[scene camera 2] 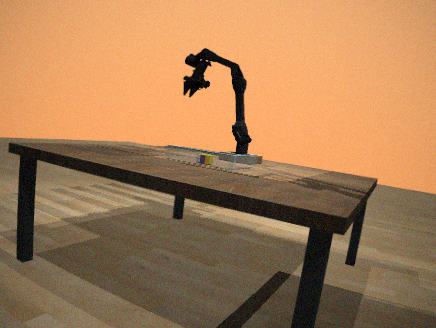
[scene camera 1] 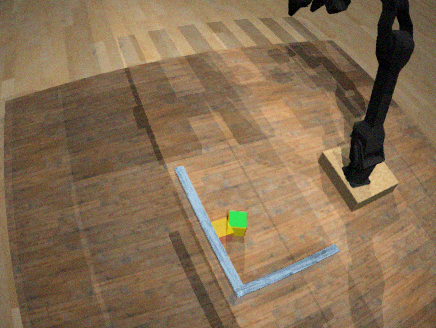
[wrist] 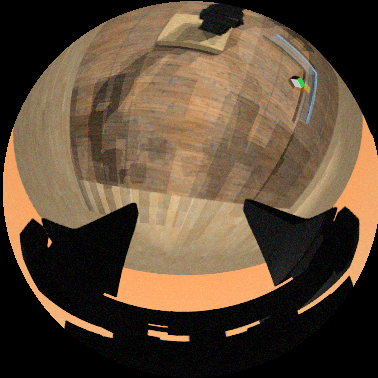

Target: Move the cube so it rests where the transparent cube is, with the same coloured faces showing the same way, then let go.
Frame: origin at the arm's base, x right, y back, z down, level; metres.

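Where they show: gripper, fingertip midpoint: (scene camera 2: 186, 96) (scene camera 1: 300, 13) (wrist: 191, 206); arm's base, link origin: (scene camera 2: 241, 154) (scene camera 1: 356, 175).
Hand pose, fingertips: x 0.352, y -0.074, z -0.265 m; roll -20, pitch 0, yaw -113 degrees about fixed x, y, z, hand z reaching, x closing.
Observation:
Things, the pixels of their top centre, and the offset from my fingertips. Level surfaces: height alone.
- solid cube, top centre: (scene camera 1: 237, 219) (wrist: 300, 81) dy -0.261, dx -0.401, dz +0.267 m
- transparent cube, top centre: (scene camera 1: 221, 227) (wrist: 306, 87) dy -0.300, dx -0.414, dz +0.267 m
- brown table, surface height: dz +0.307 m
The solid cube (scene camera 1: 238, 219) (wrist: 300, 82) stands on the table with its green face up and a yellow side showing in scene camera 1. A whitish side shows in the wrist view. In scene camera 2 the cube (scene camera 2: 205, 159) is small, with a bluish-purple and a yellow side. The transparent cube (scene camera 1: 220, 228) (wrist: 307, 89) has a yellow top and a faint reddish side, and lies right beside the solid cube, between it and the long blue-topped bar. Whether they overlap I cannot tell. My gripper (scene camera 2: 187, 93) (wrist: 191, 206) is open and empty, high above the table and away from both cubes.
A low L-shaped wall with a pale blue top (scene camera 1: 215, 245) (wrist: 315, 82) runs close by the transparent cube and turns a corner. The arm's base stands on a pale wooden block (scene camera 1: 380, 184) (wrist: 173, 31) on the brown table (scene camera 1: 90, 165) (scene camera 2: 125, 162). Shadows cross the tabletop.

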